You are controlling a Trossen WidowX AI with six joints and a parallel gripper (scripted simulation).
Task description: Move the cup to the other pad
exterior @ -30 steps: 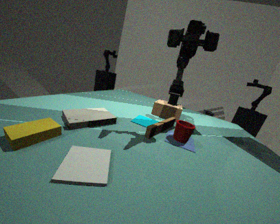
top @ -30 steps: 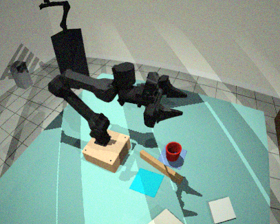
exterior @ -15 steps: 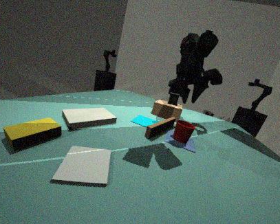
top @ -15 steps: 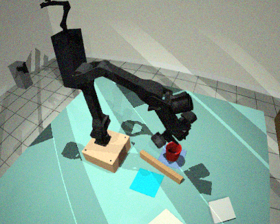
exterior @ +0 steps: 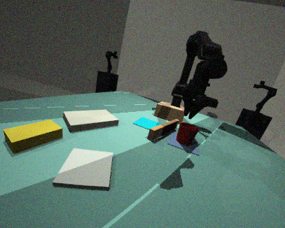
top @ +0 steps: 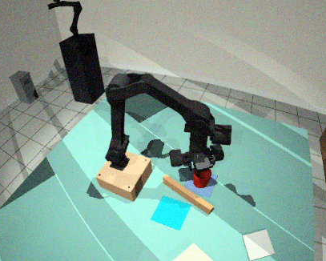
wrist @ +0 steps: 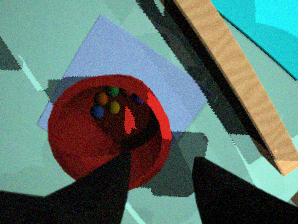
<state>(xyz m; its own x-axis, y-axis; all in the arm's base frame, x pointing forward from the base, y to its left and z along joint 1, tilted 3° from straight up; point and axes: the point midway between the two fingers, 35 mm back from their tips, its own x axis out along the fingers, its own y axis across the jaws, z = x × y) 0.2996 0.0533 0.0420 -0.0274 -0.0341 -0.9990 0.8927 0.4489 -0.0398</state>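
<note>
The red cup lies 3 cm ahead of my gripper tip, 1 cm to the left of it and 6 cm below it. From my gripper tip the other things lie so: cyan pad: 4 cm behind, 15 cm to the right, 11 cm below; then wooden bar: 1 cm behind, 7 cm to the right, 9 cm below; then lilac pad: 3 cm ahead, 2 cm to the left, 11 cm below.
</note>
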